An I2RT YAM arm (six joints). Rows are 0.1 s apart.
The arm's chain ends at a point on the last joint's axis. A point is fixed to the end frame.
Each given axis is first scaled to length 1.
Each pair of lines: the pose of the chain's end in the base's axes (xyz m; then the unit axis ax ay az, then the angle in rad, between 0 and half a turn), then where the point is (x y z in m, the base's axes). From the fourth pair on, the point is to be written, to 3 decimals.
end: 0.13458 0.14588 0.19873 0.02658 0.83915 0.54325 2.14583
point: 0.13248 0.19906 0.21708
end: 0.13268 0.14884 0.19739 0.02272 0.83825 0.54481 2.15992
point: 0.12998 0.20199 0.21575
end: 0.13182 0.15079 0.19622 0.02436 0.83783 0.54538 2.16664
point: 0.12914 0.20389 0.21474
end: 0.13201 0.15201 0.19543 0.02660 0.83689 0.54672 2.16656
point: 0.129 0.205 0.214
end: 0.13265 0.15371 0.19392 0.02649 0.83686 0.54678 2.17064
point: 0.130 0.207 0.213
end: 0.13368 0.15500 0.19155 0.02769 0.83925 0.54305 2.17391
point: 0.131 0.208 0.210
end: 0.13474 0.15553 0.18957 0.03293 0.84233 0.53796 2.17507
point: 0.133 0.209 0.208
